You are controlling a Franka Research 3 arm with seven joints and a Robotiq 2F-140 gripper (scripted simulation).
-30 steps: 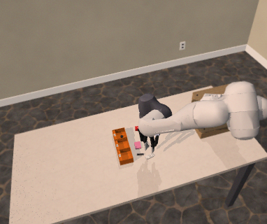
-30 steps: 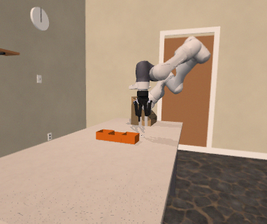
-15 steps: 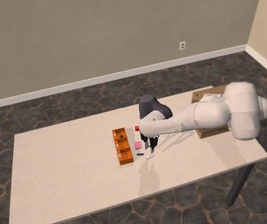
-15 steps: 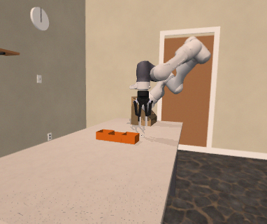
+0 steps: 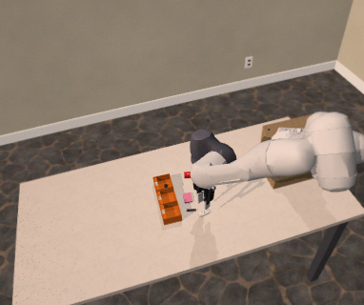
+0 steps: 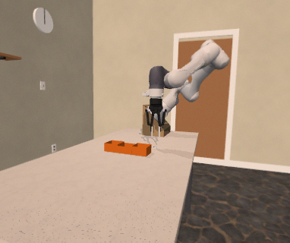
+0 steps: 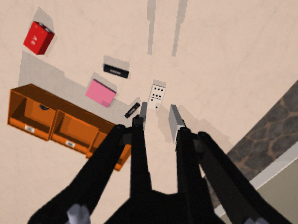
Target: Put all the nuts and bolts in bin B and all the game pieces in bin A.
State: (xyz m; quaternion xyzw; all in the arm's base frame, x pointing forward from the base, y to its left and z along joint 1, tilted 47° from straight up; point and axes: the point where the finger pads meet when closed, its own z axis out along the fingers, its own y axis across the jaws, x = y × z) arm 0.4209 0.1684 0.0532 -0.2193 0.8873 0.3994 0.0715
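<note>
The white card is 10 cm below my hand. Also, from my hand: pink square 5 cm ahead, 10 cm to the right, 10 cm below; then orange bin 15 cm ahead, 11 cm to the right, 8 cm below; then black bar 10 cm to the right, 9 cm below.
</note>
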